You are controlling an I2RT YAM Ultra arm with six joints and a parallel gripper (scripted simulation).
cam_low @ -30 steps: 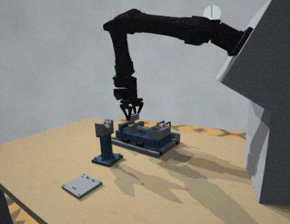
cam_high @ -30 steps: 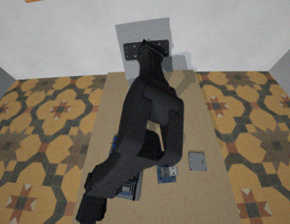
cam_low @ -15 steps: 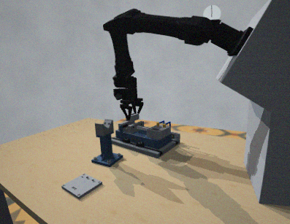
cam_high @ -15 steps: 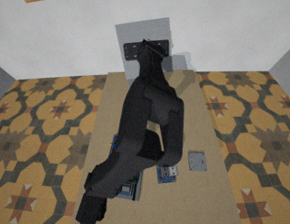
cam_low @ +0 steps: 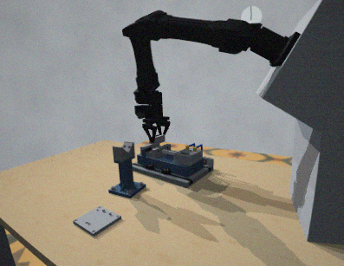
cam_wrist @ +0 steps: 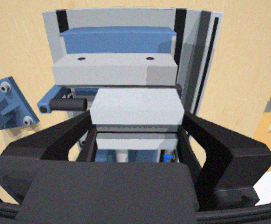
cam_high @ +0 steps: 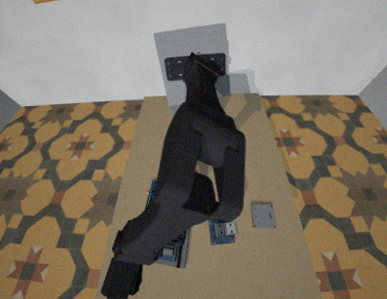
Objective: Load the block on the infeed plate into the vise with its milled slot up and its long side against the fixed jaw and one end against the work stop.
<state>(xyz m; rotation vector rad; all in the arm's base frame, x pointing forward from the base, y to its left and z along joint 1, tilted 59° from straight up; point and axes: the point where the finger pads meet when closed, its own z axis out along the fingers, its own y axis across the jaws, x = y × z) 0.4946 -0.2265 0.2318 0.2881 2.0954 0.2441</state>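
Right now the part is 1 cm above my hand. From my hand the other things lie so: fixed jaw 3 cm ahead, 1 cm to the left, 4 cm below; then moving jaw 3 cm behind, 3 cm to the left, 4 cm below; then work stop 1 cm ahead, 7 cm to the left, 3 cm below.
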